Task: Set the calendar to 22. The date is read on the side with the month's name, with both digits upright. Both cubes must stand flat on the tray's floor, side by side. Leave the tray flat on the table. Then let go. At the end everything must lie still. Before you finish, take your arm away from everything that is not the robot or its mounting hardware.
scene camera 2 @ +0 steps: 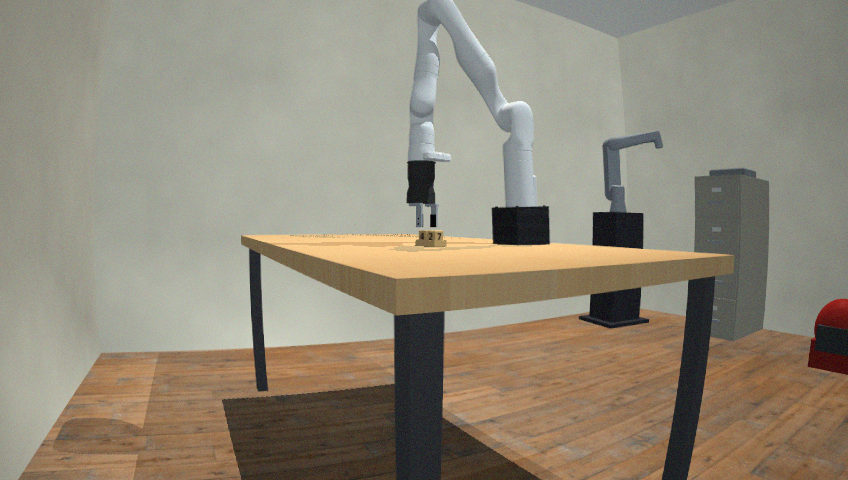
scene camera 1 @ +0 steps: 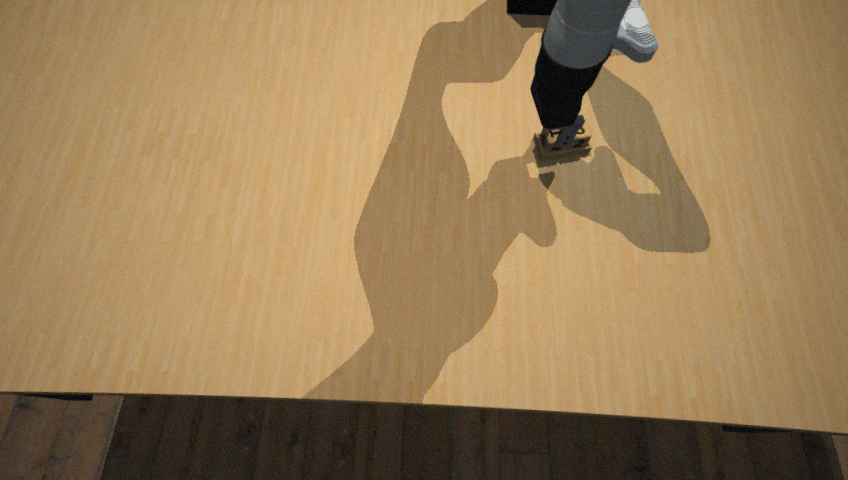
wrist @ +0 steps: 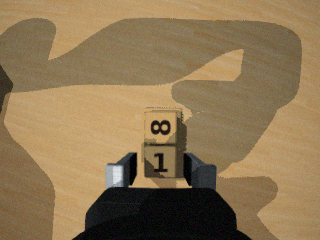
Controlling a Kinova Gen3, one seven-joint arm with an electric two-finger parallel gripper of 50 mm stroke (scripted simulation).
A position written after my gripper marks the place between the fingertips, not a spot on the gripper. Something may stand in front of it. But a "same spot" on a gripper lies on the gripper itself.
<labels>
my gripper: scene camera 2; scene camera 1; wrist 160, 164
same spot on my gripper: [scene camera 1: 566, 136] = [scene camera 2: 417, 217]
</labels>
